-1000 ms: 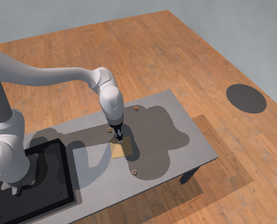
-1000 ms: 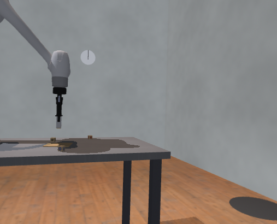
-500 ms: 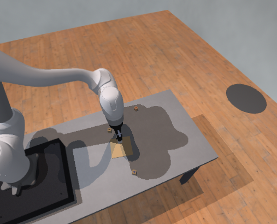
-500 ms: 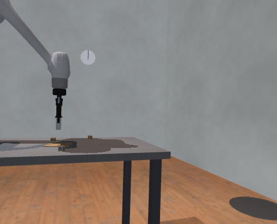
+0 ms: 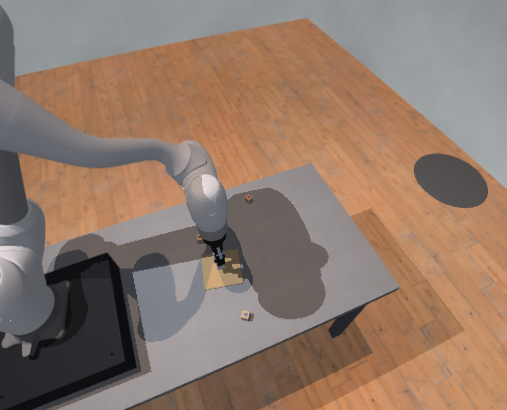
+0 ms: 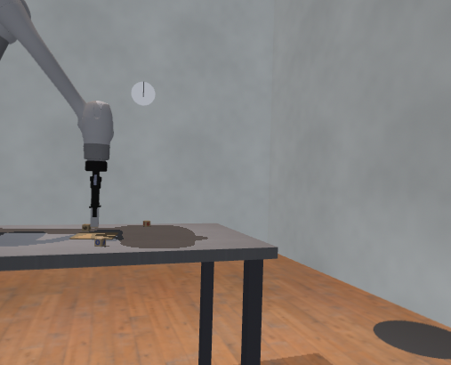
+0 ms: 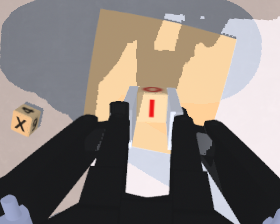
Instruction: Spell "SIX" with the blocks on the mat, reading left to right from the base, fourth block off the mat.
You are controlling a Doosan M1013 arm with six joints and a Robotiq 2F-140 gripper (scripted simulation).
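Now: the tan mat 7 cm below my hand. From my hand the other things lie so: block 6 cm behind, 14 cm to the left, 6 cm below.
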